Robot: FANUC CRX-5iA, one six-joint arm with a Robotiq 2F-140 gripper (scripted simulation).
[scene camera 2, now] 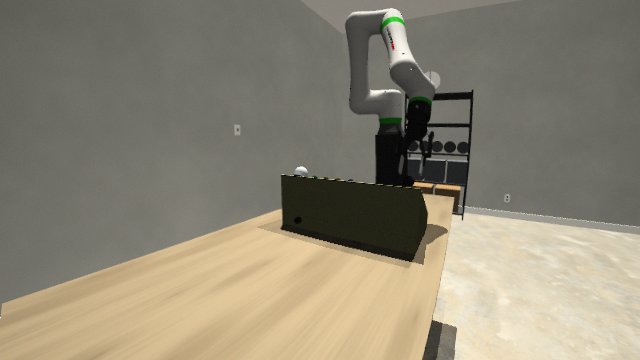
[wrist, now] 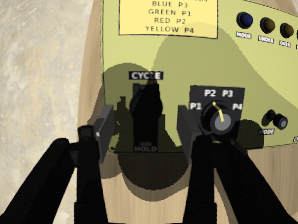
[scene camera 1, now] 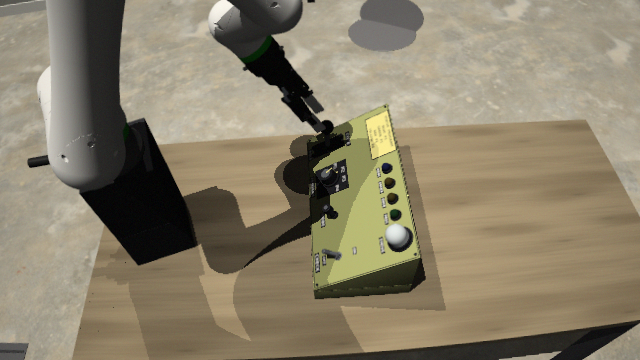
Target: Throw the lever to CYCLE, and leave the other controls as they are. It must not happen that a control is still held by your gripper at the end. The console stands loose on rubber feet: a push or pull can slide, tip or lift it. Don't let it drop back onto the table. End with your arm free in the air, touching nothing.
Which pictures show the olive console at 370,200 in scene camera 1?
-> Scene camera 2, the wrist view and scene camera 1: all of them.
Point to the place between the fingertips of the gripper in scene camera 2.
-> At 410,173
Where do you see an olive console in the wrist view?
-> At 192,60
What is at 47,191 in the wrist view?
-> The gripper.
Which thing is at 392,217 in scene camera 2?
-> An olive console.
